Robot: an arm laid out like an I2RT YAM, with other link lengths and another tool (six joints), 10 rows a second.
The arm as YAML. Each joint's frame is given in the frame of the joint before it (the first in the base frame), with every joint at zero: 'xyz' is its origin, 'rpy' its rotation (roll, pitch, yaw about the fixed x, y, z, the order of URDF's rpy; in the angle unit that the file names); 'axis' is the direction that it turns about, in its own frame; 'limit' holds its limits. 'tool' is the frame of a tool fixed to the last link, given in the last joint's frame.
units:
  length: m
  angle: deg
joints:
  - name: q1
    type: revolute
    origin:
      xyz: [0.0, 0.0, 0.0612]
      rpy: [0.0, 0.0, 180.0]
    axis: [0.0, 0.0, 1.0]
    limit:
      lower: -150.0
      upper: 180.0
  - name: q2
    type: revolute
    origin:
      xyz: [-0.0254, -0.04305, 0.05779]
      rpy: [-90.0, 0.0, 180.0]
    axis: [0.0, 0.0, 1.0]
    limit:
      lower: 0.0
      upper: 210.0
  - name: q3
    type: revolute
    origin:
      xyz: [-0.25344, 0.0, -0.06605]
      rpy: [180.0, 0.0, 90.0]
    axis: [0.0, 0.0, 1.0]
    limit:
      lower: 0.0
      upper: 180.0
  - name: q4
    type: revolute
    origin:
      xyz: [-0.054, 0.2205, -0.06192]
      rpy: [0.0, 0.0, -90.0]
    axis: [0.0, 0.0, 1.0]
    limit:
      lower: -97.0
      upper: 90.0
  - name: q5
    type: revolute
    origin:
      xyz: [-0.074, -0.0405, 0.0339]
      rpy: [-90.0, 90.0, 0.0]
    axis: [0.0, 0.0, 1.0]
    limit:
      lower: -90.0
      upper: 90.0
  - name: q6
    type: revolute
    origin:
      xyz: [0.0, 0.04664, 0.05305]
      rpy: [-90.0, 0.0, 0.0]
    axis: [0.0, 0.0, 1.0]
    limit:
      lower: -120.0
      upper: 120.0
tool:
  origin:
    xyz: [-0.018, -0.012, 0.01]
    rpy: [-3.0, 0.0, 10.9]
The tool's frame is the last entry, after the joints.
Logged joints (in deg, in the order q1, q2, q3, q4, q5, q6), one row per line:
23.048 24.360 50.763 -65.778 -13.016 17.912
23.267 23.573 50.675 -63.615 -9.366 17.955
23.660 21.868 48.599 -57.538 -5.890 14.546
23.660 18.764 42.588 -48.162 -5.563 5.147
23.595 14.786 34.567 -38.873 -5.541 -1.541
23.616 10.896 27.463 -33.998 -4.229 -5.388
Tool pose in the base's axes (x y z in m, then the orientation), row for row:
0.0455 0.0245 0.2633 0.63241 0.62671 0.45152 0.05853
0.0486 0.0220 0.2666 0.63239 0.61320 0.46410 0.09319
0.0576 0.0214 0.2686 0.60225 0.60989 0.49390 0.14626
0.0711 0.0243 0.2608 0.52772 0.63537 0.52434 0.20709
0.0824 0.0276 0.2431 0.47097 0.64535 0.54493 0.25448
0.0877 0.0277 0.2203 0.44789 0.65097 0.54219 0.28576
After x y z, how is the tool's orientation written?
As a quaternion, x y z w.
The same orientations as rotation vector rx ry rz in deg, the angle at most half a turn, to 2 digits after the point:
109.78 108.79 78.38
107.53 104.27 78.92
99.34 100.60 81.47
84.20 101.38 83.66
73.30 100.44 84.81
68.61 99.71 83.05

